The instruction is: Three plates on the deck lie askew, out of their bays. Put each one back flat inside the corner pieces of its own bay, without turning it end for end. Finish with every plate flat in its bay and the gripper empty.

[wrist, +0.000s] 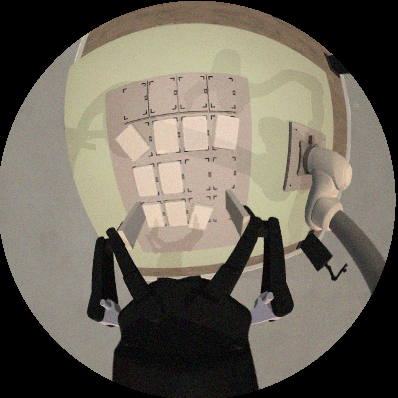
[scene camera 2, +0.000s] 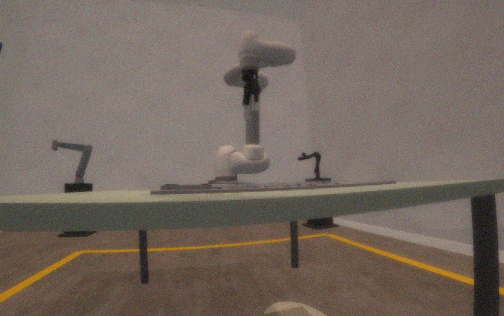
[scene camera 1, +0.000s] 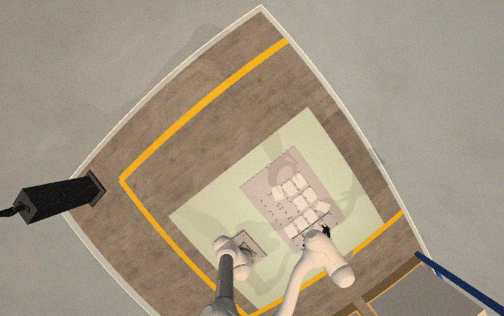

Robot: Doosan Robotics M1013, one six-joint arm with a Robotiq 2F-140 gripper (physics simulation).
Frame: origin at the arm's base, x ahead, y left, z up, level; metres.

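Seen in the pictures: gripper, fingertip midpoint: (wrist: pixel 182 204) (scene camera 2: pixel 251 115); arm's base, link origin: (wrist: pixel 307 158) (scene camera 1: pixel 243 253).
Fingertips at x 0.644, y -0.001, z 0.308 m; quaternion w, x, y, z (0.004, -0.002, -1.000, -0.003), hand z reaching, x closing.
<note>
Pixels of each thing's top centre, then the offset from my fingertips to it. "spot": a spot on its surface instead. Level surfaces: height alone.
- deck, surface height: 0.320 m down
- third plate, top centre: (wrist: pixel 199 218) (scene camera 1: pixel 277 193) 0.251 m left, 0.032 m back, 0.304 m down
- thin raised ridge, surface spot: (wrist: pixel 167 115) spot: 0.190 m right, 0.038 m ahead, 0.320 m down
- green table, surface height: 0.331 m down
The deck (scene camera 1: pixel 257 185) (wrist: pixel 114 115) bears several pale plates. One plate (scene camera 1: pixel 321 206) (wrist: pixel 132 143) is turned strongly askew at the left end of the row of four in the wrist view. Another plate (scene camera 1: pixel 291 229) (wrist: pixel 226 132) is turned slightly at that row's right end. A third plate (scene camera 1: pixel 277 193) (wrist: pixel 201 216) lies askew at the right end of the lowest row. The other plates, such as this plate (wrist: pixel 166 136), look square in their bays. Whether the askew plates are tipped is too small to tell. My gripper (scene camera 1: pixel 326 231) (scene camera 2: pixel 250 102) (wrist: pixel 182 204) is open and empty, high above the deck.
A thin raised ridge (wrist: pixel 167 115) runs across the deck beside the row of four. My arm's base (scene camera 2: pixel 235 162) (wrist: pixel 327 167) stands on the green table (scene camera 1: pixel 215 215) beside the deck. A black box-shaped stand (scene camera 1: pixel 60 197) and small arms (scene camera 2: pixel 82 162) (scene camera 2: pixel 317 165) are farther off.
</note>
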